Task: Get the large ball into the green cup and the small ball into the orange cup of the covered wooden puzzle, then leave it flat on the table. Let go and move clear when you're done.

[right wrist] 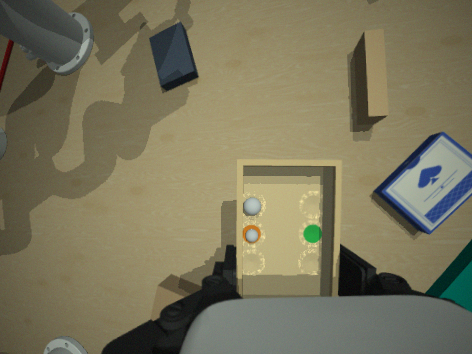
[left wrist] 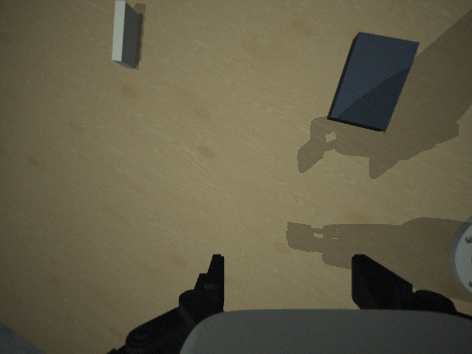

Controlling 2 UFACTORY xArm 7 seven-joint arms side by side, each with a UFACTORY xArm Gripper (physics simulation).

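Places are measured from the left arm's base along level axes (x ahead, y left, z up), in millimetres.
Where they show: left gripper, between the fingertips: [left wrist: 287, 276]; right gripper, between the fingertips: [right wrist: 282, 264]; left arm's base, origin of its link: [right wrist: 70, 45].
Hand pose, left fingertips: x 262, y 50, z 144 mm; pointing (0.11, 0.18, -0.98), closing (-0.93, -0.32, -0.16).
Note:
Things, the pixels of their top centre, and the offset from my left fingertips. "pt": a spot on its surface instead.
- wooden puzzle, centre of its top: [right wrist: 285, 244] dx +76, dy -451, dz +15 mm
- large ball, centre of its top: [right wrist: 251, 207] dx +58, dy -425, dz +4 mm
- small ball, centre of its top: [right wrist: 250, 237] dx +53, dy -447, dz -1 mm
- orange cup, a spot on its surface: [right wrist: 245, 229] pt dx +52, dy -439, dz +9 mm
- green cup, a spot on its surface: [right wrist: 312, 233] pt dx +95, dy -451, dz -1 mm
- dark blue block, centre of its top: [left wrist: 372, 81] [right wrist: 170, 53] dx -39, dy -177, dz -126 mm
- white slab, centre of its top: [left wrist: 118, 31] dx +265, dy -150, dz -119 mm
- tan block, centre of its top: [right wrist: 376, 71] dx +219, dy -310, dz -109 mm
- blue-and-white card box, centre of its top: [right wrist: 437, 182] dx +256, dy -451, dz -123 mm
- teal block, a spot on its surface: [right wrist: 459, 290] pt dx +254, dy -578, dz -126 mm
- brown block, centre of its top: [right wrist: 185, 323] dx -86, dy -578, dz -108 mm
The wooden puzzle [right wrist: 290, 163] is a shallow tray with two columns of round cups. The large ball [right wrist: 252, 206] is at the plain upper-left cup. The small ball [right wrist: 251, 235] is at the orange cup [right wrist: 245, 229], middle left. The green cup [right wrist: 312, 233], middle right, holds no ball. My right gripper [right wrist: 282, 264] is shut on the puzzle's two side walls near its lower end; the puzzle's shadow falls to its left, and its exact height is unclear. My left gripper [left wrist: 287, 276] is open and empty above the table. The puzzle does not show in the left wrist view.
A dark blue block [left wrist: 374, 82] [right wrist: 175, 57] lies on the table. A white slab [left wrist: 119, 32] shows in the left wrist view. A tan block [right wrist: 377, 75], a blue-and-white card box [right wrist: 450, 172] and a teal block [right wrist: 459, 290] lie right of the puzzle. A brown block [right wrist: 170, 300] is lower left.

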